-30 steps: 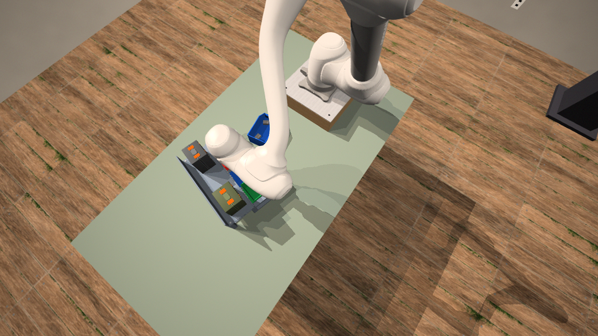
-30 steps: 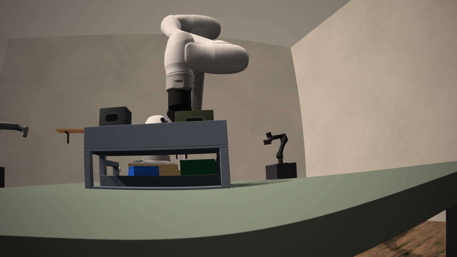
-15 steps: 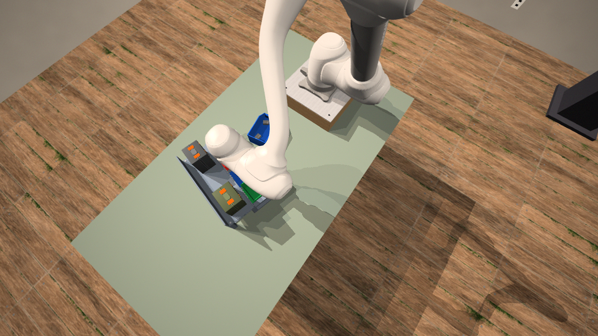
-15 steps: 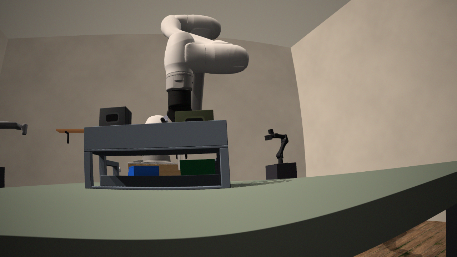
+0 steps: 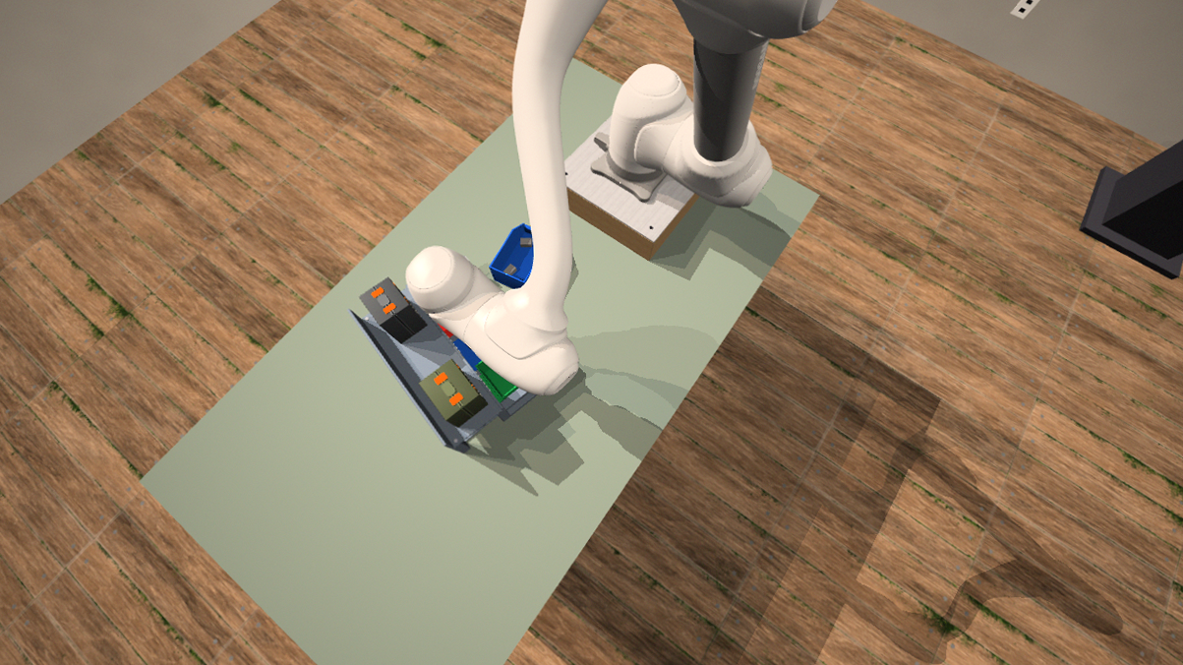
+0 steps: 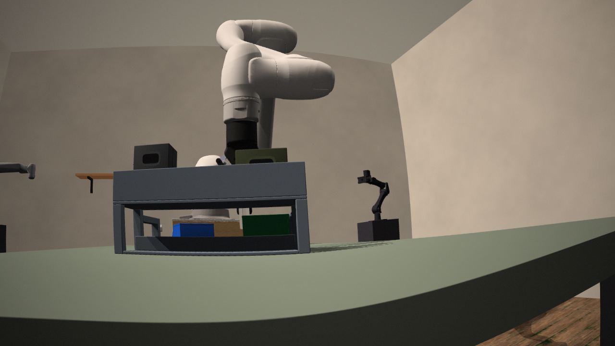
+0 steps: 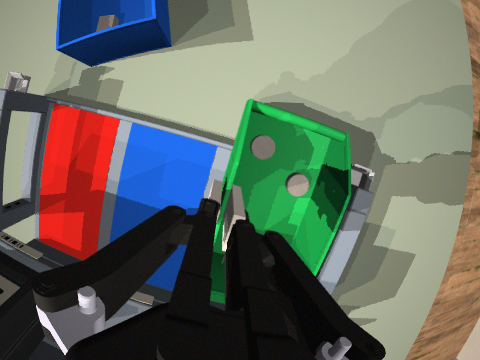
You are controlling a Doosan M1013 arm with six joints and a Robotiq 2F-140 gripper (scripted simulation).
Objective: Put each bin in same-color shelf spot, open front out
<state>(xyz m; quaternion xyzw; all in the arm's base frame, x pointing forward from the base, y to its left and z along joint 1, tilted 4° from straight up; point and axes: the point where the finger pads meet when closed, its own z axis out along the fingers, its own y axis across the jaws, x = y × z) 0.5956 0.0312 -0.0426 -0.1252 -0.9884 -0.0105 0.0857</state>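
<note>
The green bin lies 1 cm ahead of my hand, 5 cm to the left of it and 4 cm below it. From my hand the other things lie so: black box 9 cm ahead, 21 cm to the right, 7 cm above; then olive box 15 cm ahead, 1 cm to the left, 6 cm above; then blue bin 23 cm behind, 13 cm to the right, 5 cm below.
</note>
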